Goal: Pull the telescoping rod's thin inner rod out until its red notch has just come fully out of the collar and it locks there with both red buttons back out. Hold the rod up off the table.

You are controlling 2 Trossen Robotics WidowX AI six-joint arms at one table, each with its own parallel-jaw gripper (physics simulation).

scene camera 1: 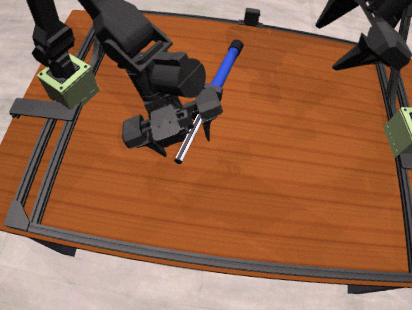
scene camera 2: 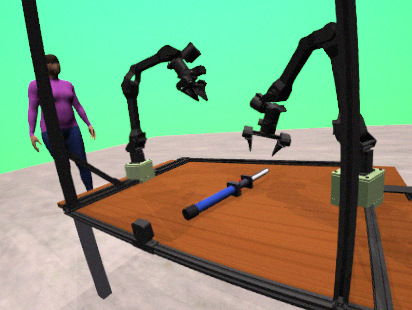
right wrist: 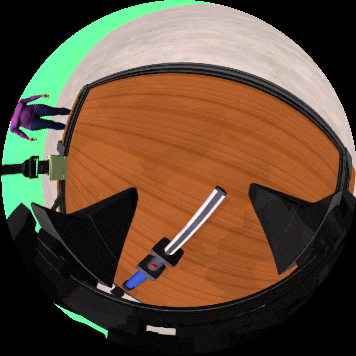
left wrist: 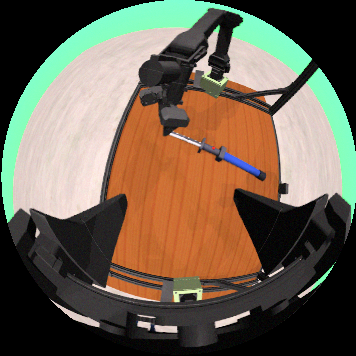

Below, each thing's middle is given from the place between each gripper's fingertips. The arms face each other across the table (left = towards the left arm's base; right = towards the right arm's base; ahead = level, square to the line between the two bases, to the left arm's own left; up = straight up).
Right now my right hand is 200 mm past the thin silver inner rod (right wrist: 217, 194), 80 mm above it and 30 mm to the right of it. Round my right hand: telescoping rod (scene camera 1: 236, 46): 210 mm behind, 80 mm below, 40 mm to the left.
Now: the telescoping rod 320 mm below my left hand, 160 mm to the right of it and 130 mm behind it. The rest, counted from my left hand: thin silver inner rod 320 mm below, 170 mm to the right, 120 mm behind.
